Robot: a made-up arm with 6 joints. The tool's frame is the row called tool.
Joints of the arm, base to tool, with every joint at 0 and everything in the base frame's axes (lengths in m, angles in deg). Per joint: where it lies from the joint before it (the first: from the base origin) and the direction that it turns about. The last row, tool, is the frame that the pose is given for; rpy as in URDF.
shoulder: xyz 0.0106 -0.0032 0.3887 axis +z
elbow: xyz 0.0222 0.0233 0.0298 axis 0.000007 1 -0.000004
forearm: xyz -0.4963 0.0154 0.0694 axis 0.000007 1 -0.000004
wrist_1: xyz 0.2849 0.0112 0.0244 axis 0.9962 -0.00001 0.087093
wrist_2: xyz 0.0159 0.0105 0.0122 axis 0.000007 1 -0.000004
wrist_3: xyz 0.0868 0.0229 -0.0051 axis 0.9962 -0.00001 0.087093
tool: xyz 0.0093 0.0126 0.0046 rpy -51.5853 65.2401 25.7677
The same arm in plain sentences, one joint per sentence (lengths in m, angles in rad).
The arm has six revolute joints in a row. What follows holds with every joint at zero, and every direction is one of the base frame's.
The first joint lies 0.0106 m along +x and 0.0032 m along -y and 0.3887 m along +z from the base frame's origin and rotates about +z.
The second joint lies 0.0222 m along +x and 0.0233 m along +y and 0.0298 m along +z from the first joint and rotates about +y.
The third joint lies 0.4963 m along -x and 0.0154 m along +y and 0.0694 m along +z from the second joint and rotates about +y.
The fourth joint lies 0.2849 m along +x and 0.0112 m along +y and 0.0244 m along +z from the third joint and rotates about the direction (0.9962, 0, 0.0871).
The fifth joint lies 0.0159 m along +x and 0.0105 m along +y and 0.0122 m along +z from the fourth joint and rotates about +y.
The sixth joint lies 0.0868 m along +x and 0.0229 m along +y and 0.0051 m along -z from the fifth joint and rotates about the direction (0.9962, 0, 0.0871).
The tool frame, which is the frame that the pose is given for, lies 0.0093 m along +x and 0.0126 m along +y and 0.0046 m along +z from the sixth joint; its axes are the base frame's turned by roll -0.9003, pitch 1.1387 and yaw 0.4497 rad (as in URDF: about the fixed x, then y, then z).

